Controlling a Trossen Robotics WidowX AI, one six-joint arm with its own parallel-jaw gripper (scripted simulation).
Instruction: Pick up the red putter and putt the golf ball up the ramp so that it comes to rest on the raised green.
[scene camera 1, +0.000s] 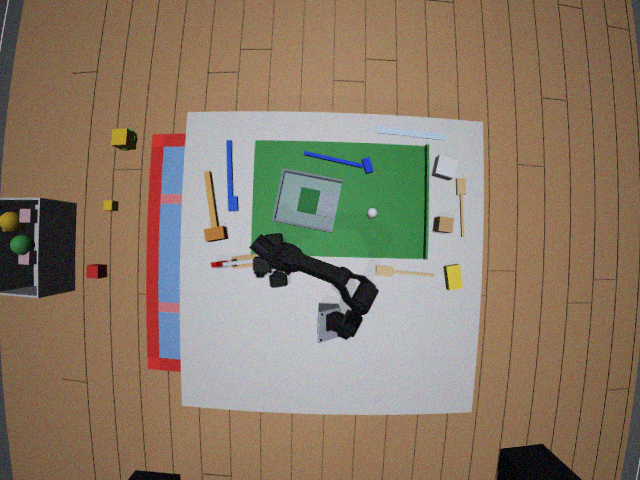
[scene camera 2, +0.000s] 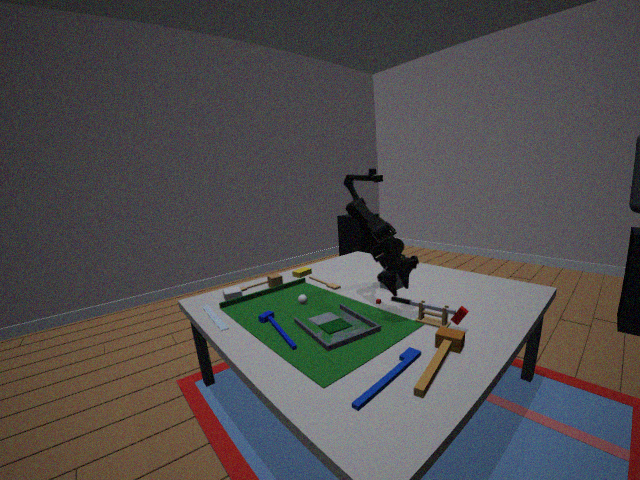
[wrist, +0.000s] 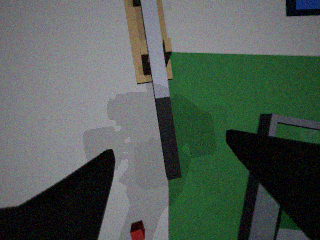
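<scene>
There is my gripper (scene camera 2: 401, 292), 1.17 m from the lens. A wooden mallet (scene camera 2: 446, 339) is 0.98 m from the lens, and for a blue stick (scene camera 2: 410, 355) I find 0.94 m from the lens.
</scene>
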